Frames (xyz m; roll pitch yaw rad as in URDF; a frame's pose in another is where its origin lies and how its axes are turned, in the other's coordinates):
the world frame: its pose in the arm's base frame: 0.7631 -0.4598 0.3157 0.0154 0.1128 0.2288
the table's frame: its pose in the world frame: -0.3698 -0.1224 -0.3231 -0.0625 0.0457 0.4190
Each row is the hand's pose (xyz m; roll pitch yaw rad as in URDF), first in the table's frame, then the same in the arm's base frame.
Working: the table's frame: its pose in the arm's base frame: 0.3962 -0.6658 0.0344 -0.0021 0.1424 0.6526

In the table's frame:
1: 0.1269 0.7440 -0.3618 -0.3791 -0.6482 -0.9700
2: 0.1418 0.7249 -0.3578 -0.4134 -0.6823 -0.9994
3: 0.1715 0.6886 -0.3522 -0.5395 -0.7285 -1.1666
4: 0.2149 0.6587 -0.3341 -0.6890 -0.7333 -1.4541
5: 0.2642 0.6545 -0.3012 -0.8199 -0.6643 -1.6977
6: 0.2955 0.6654 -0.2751 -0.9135 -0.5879 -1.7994
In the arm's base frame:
1: 0.0037 -0.0303 -0.3432 -0.5195 -0.5646 -0.2371
2: 0.0275 -0.0362 -0.3413 -0.5600 -0.6016 -0.2587
3: 0.0735 -0.0467 -0.3399 -0.7074 -0.6672 -0.4058
4: 0.1278 -0.0427 -0.3281 -0.8762 -0.7100 -0.6774
5: 0.1728 -0.0135 -0.3025 -1.0010 -0.6764 -0.9322
6: 0.1937 0.0162 -0.2812 -1.0830 -0.6156 -1.0505

